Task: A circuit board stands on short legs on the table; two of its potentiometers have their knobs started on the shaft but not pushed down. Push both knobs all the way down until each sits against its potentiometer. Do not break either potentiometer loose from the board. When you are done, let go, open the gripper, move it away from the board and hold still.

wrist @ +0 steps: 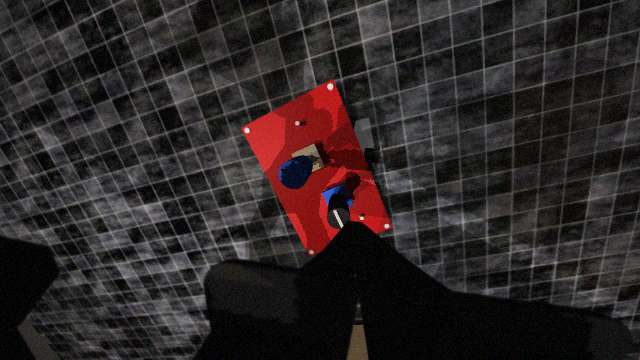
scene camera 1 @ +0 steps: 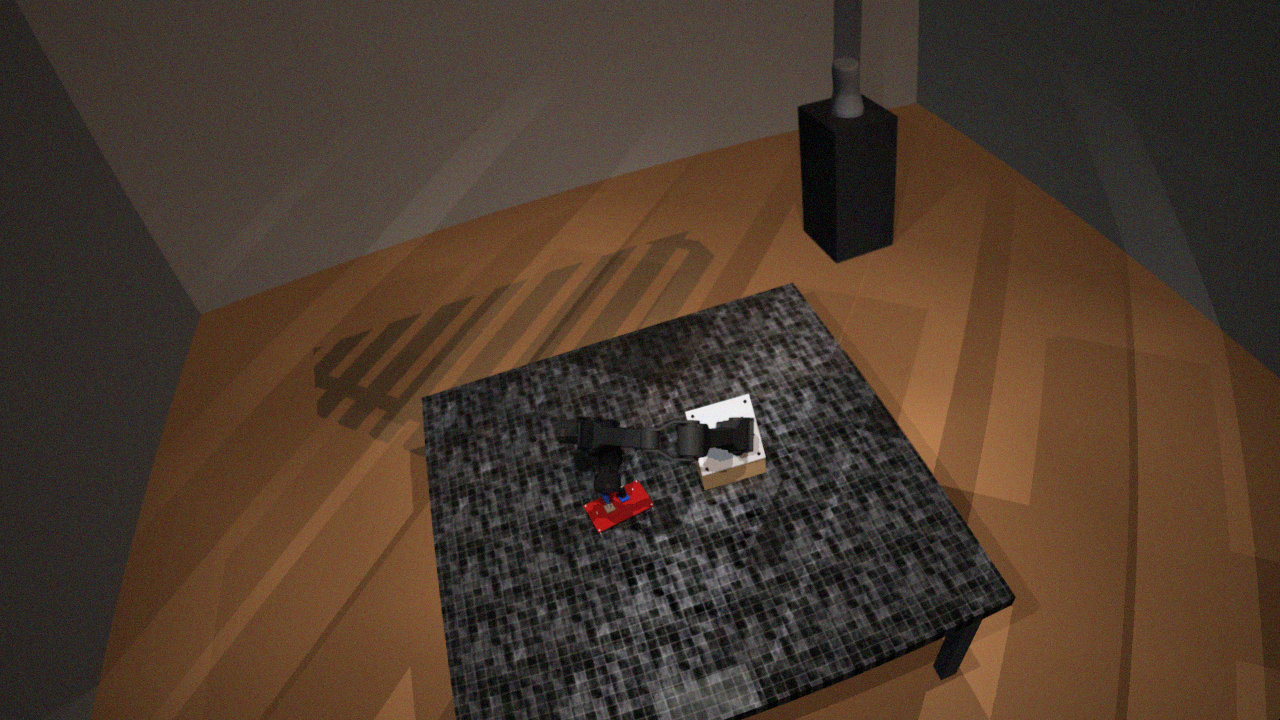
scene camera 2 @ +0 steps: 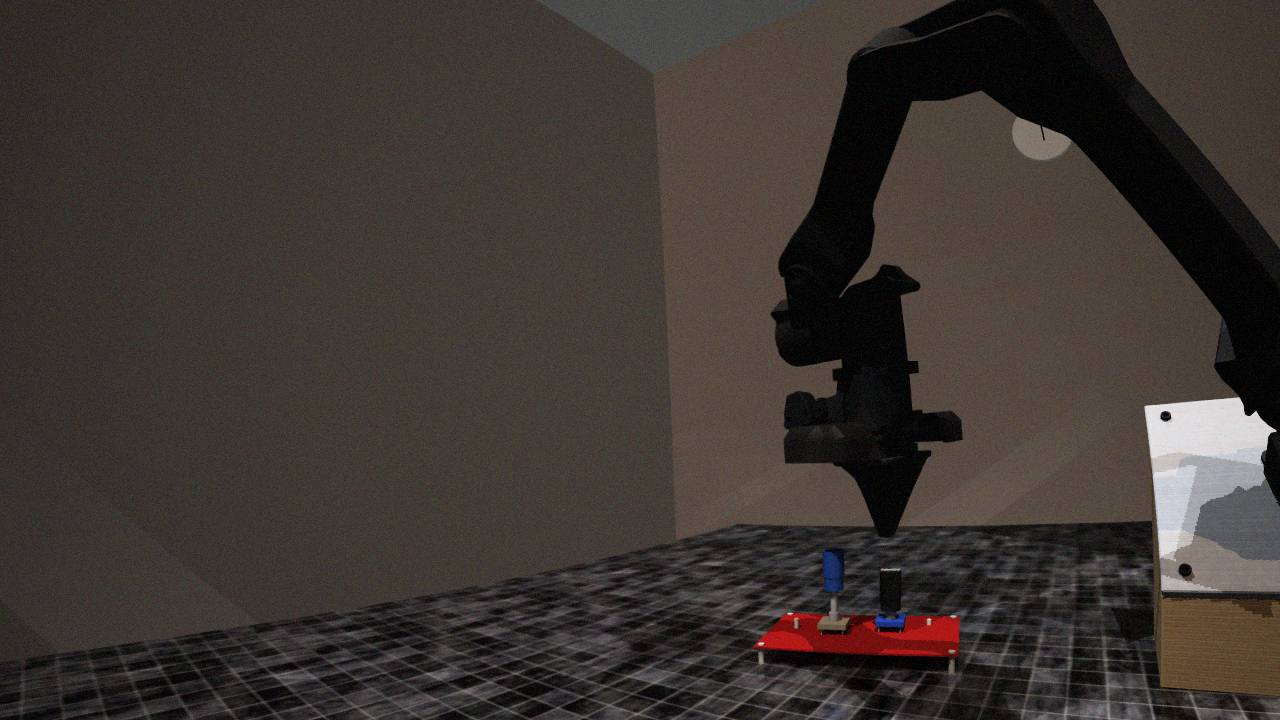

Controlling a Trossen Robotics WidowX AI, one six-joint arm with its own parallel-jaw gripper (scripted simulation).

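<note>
A blue knob (scene camera 2: 833,559) is visible, with the wrist view also showing the knob (wrist: 293,174). Shut and holding nothing, the gripper (scene camera 2: 886,536) appears too in scene camera 1, as the gripper (scene camera 1: 615,478), and in the wrist view, as the gripper (wrist: 353,228).
</note>
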